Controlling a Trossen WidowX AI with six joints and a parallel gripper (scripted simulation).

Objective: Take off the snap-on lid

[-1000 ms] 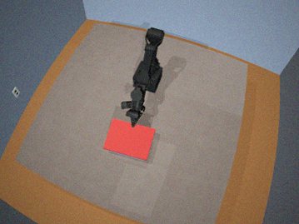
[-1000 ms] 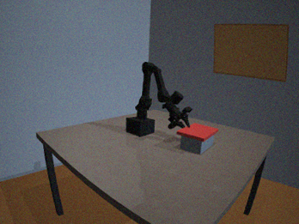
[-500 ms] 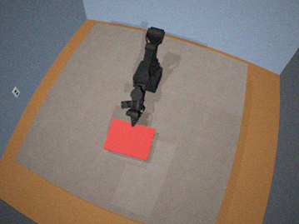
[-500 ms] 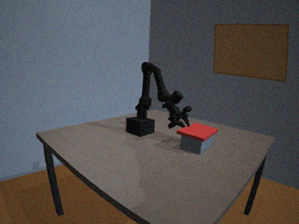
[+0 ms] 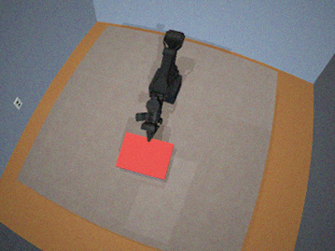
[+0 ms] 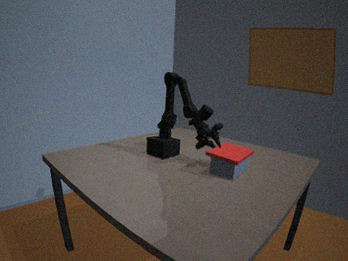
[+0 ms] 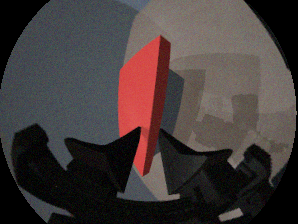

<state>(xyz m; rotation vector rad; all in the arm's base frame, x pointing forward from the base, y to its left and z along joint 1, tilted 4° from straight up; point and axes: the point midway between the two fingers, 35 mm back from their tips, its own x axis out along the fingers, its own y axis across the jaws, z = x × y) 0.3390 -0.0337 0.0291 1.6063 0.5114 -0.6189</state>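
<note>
Right now my gripper tip is 8 cm short of the red lid and 1 cm to the left of it. The rest, counted from my gripper tip: storage box (8 cm ahead, 1 cm to the right, 6 cm below).
</note>
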